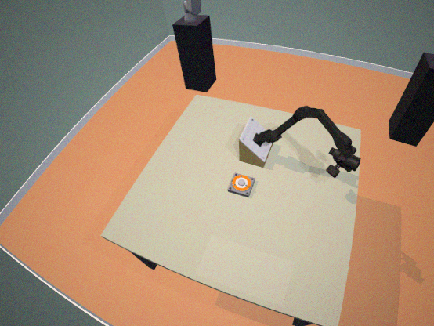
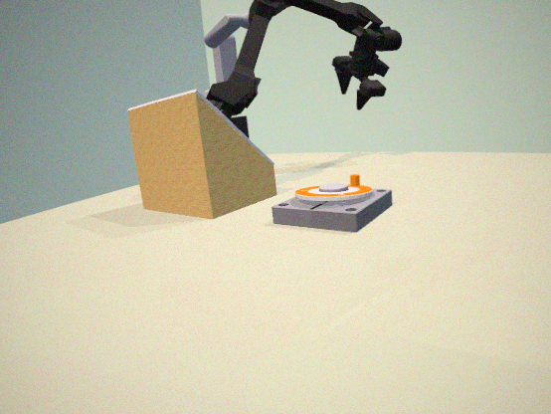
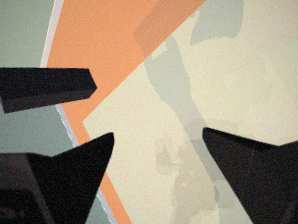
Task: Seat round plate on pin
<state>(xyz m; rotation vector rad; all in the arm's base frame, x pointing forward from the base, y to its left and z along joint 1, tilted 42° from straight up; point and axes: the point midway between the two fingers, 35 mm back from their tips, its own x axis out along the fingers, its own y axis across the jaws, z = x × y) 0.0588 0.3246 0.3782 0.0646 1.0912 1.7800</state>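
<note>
Now: the round plate 23 cm ahead of my gripper tip, 49 cm to the right of it and 13 cm below it. Also, from my gripper tip: square grey base: 22 cm ahead, 51 cm to the right, 14 cm below.
</note>
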